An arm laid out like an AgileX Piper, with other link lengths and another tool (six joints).
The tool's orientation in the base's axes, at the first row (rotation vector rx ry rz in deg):
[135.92 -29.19 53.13]
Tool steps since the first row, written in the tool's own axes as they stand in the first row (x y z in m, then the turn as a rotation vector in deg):
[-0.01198 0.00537 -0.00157 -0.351 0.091 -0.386]
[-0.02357 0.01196 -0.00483 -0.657 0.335 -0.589]
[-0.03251 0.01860 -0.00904 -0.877 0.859 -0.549]
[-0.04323 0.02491 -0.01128 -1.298 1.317 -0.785]
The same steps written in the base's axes. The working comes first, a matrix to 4 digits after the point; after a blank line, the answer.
The tool's axes in the first row as the columns of a matrix, in the base's axes (used below as rounded here):
[0.6921 -0.5172 0.5035]
[-0.1476 -0.7842 -0.6027]
[0.7065 0.3428 -0.6191]

[-0.01186 -0.00150 -0.00565 -0.484 0.213 0.022]
[-0.02493 -0.00299 -0.00956 -0.925 0.189 0.015]
[-0.03667 -0.00434 -0.01100 -1.328 -0.213 0.015]
[-0.04848 -0.00636 -0.01502 -1.975 -0.368 0.020]

